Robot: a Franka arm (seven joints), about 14 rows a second.
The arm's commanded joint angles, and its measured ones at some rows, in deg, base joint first. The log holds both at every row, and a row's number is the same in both.
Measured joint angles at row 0:
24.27 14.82 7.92 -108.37 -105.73 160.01 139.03
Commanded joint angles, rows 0 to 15:
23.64 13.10 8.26 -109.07 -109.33 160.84 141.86
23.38 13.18 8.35 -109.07 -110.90 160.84 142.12
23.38 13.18 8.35 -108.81 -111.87 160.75 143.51
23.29 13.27 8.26 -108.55 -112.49 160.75 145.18
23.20 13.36 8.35 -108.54 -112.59 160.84 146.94
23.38 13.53 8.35 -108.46 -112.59 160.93 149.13
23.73 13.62 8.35 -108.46 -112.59 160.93 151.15
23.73 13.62 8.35 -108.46 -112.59 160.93 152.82
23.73 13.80 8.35 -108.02 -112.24 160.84 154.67
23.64 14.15 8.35 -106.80 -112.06 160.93 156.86
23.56 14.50 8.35 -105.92 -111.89 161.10 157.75
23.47 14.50 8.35 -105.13 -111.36 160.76 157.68
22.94 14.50 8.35 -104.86 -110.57 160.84 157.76
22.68 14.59 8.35 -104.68 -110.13 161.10 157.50
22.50 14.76 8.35 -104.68 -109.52 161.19 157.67
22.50 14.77 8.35 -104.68 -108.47 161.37 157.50
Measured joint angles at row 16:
23.40 14.72 7.93 -105.59 -109.38 160.06 155.41
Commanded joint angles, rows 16 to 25:
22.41 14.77 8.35 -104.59 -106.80 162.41 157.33
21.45 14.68 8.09 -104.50 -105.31 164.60 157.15
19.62 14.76 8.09 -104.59 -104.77 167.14 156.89
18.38 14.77 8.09 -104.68 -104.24 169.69 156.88
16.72 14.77 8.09 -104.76 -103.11 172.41 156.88
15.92 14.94 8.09 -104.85 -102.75 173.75 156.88
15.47 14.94 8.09 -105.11 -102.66 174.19 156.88
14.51 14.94 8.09 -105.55 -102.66 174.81 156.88
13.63 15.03 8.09 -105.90 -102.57 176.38 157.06
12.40 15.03 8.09 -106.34 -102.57 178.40 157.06
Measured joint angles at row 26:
14.37 15.24 7.69 -105.80 -103.30 175.27 155.43
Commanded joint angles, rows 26 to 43:
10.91 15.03 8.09 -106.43 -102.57 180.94 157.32
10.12 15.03 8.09 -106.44 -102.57 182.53 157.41
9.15 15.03 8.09 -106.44 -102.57 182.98 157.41
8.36 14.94 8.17 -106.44 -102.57 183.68 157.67
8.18 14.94 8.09 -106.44 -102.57 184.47 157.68
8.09 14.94 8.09 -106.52 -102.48 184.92 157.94
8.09 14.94 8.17 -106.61 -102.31 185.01 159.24
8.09 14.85 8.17 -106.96 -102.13 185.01 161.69
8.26 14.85 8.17 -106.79 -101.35 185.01 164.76
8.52 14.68 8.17 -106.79 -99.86 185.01 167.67
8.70 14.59 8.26 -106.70 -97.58 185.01 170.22
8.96 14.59 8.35 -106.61 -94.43 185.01 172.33
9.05 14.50 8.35 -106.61 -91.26 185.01 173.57
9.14 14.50 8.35 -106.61 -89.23 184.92 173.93
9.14 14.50 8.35 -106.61 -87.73 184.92 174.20
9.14 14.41 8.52 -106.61 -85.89 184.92 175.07
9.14 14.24 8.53 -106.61 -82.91 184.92 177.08
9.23 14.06 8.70 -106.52 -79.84 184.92 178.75
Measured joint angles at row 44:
8.94 15.63 8.51 -106.67 -79.80 184.54 161.22
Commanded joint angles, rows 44 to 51:
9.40 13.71 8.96 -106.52 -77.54 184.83 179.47
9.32 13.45 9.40 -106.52 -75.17 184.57 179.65
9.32 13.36 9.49 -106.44 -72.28 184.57 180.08
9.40 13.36 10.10 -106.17 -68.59 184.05 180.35
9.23 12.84 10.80 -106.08 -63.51 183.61 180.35
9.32 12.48 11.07 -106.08 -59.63 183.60 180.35
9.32 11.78 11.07 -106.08 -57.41 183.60 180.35
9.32 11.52 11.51 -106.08 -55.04 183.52 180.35
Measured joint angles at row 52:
9.41 13.76 10.92 -106.31 -53.62 184.54 161.89
